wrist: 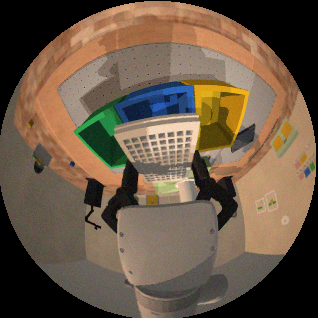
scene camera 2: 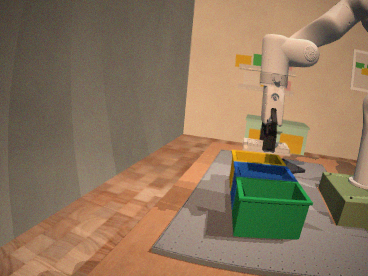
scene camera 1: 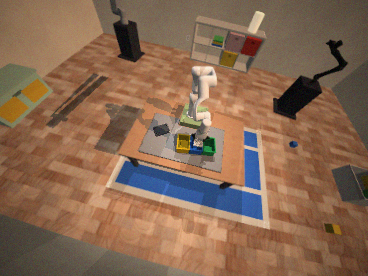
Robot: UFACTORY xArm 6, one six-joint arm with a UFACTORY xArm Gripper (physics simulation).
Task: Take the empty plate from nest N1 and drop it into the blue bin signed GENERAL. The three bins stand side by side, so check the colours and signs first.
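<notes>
My gripper is shut on the white gridded plate, with one black finger on each side. The plate's wells look empty, and it is held above the bins, partly over the blue bin in scene camera 1. The blue bin stands between the yellow bin and the green bin. No signs are readable. The black nest holds no plate.
The bins and nest stand on a grey perforated mat on the wooden table. The arm's green base is on the table, behind the bins in scene camera 1. The bins' walls stand close together.
</notes>
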